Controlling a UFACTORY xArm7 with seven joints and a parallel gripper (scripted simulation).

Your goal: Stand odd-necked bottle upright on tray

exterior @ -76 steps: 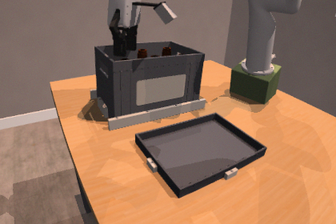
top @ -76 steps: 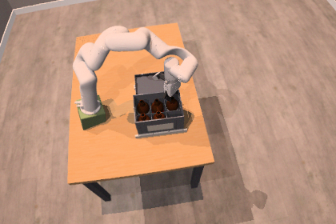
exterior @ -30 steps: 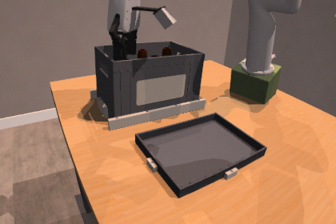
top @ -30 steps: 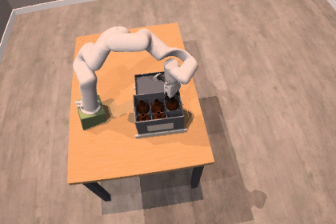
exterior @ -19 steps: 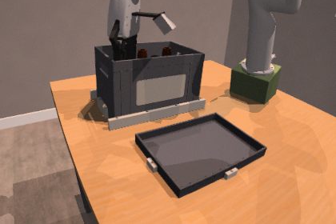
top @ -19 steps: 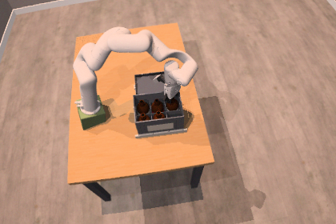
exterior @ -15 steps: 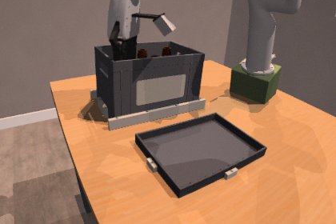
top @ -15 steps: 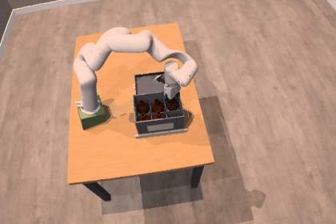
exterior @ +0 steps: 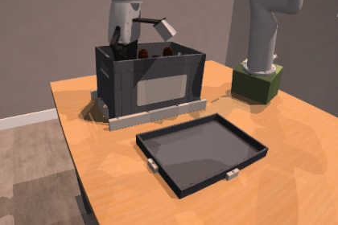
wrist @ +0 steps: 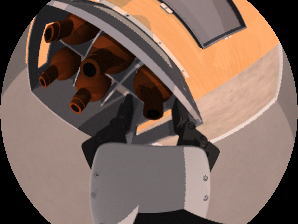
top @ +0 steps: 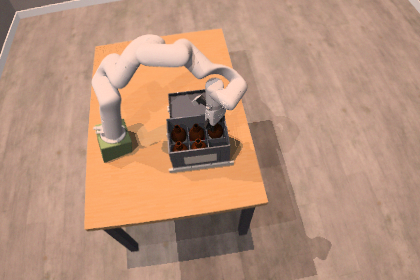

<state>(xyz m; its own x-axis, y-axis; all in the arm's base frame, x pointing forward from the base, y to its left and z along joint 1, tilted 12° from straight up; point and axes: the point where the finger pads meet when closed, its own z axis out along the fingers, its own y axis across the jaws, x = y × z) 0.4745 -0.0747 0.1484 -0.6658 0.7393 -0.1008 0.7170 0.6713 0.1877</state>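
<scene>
Right now the glass bottle is 70 mm below my hand. From my hand the other things lie so: crate: 90 mm behind, 40 mm to the right, 80 mm below; then dark tray: 90 mm behind, 230 mm to the left, 150 mm below.
</scene>
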